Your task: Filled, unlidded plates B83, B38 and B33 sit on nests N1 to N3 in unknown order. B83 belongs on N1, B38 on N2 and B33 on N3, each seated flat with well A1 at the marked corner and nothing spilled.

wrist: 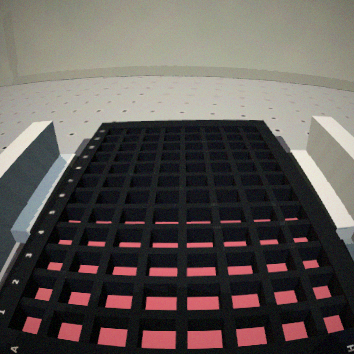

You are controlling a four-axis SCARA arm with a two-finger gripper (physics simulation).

Scene:
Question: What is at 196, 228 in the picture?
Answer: A black multi-well plate.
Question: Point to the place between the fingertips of my gripper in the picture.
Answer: At 181, 138

